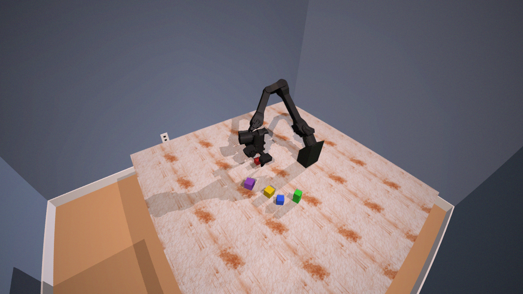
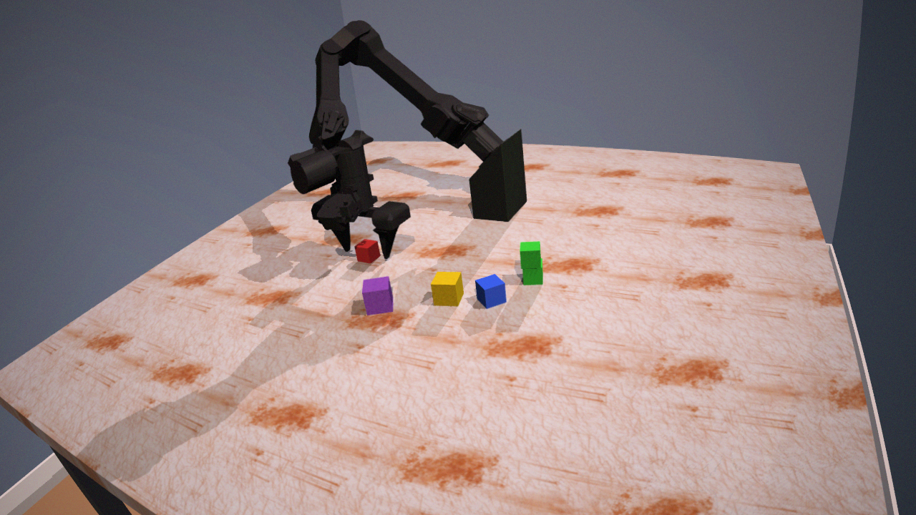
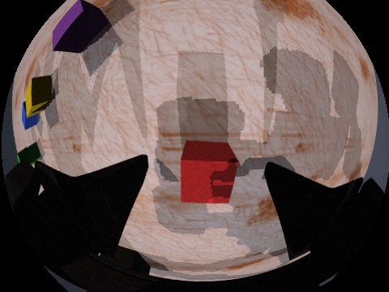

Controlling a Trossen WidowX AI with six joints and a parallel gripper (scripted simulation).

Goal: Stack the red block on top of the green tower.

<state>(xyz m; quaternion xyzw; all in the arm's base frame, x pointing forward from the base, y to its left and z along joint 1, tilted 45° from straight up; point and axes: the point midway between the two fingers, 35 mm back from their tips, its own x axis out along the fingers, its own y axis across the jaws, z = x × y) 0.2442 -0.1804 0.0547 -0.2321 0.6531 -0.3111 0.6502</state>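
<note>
My gripper tip is now 10 mm below the red block. From my gripper tip the other things lie so: purple block 140 mm ahead, 110 mm to the left, 10 mm above; then yellow block 210 mm to the left, 90 mm ahead, 10 mm above; then blue block 270 mm to the left, 80 mm ahead, 10 mm above.
</note>
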